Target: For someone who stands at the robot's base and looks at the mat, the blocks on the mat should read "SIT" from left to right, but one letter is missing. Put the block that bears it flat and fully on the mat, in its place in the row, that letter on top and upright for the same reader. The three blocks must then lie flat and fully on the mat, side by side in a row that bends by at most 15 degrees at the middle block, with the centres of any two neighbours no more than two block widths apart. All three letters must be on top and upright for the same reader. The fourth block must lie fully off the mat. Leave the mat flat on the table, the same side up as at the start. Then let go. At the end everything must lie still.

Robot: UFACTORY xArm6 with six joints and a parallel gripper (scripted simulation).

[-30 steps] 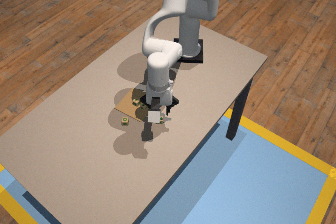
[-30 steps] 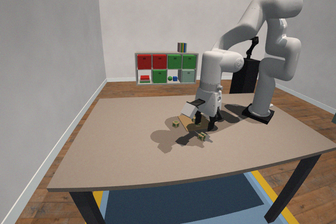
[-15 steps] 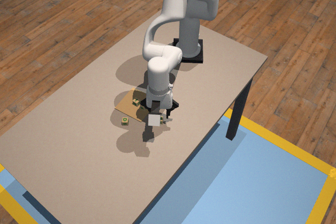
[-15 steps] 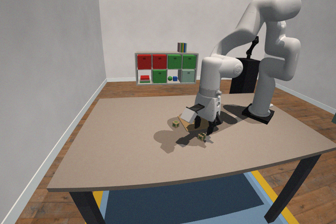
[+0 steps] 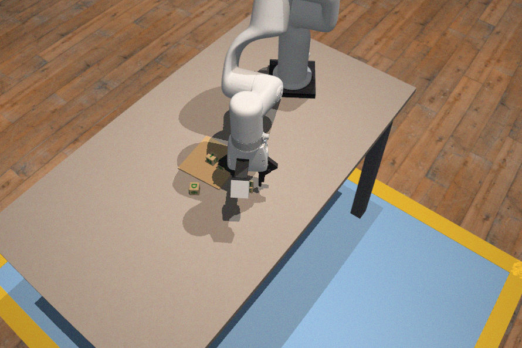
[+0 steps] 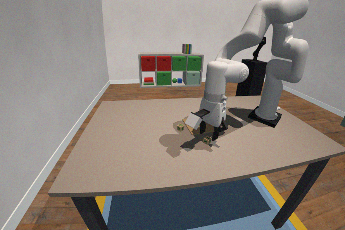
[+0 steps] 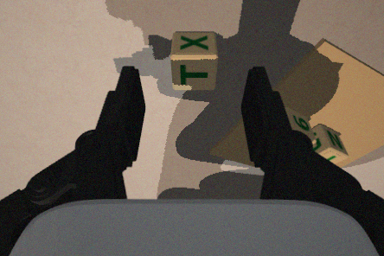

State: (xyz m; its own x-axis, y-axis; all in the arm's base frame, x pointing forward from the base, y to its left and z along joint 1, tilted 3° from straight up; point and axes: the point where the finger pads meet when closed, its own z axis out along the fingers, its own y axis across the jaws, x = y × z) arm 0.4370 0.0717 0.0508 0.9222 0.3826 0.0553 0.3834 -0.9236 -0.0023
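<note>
My hand is 4 cm above the T block. From my hand the other things lie so: I block 3 cm behind, 13 cm to the right, 3 cm below; then S block 3 cm behind, 9 cm to the right, 3 cm below; then tan mat 3 cm behind, 13 cm to the right, 5 cm below.
</note>
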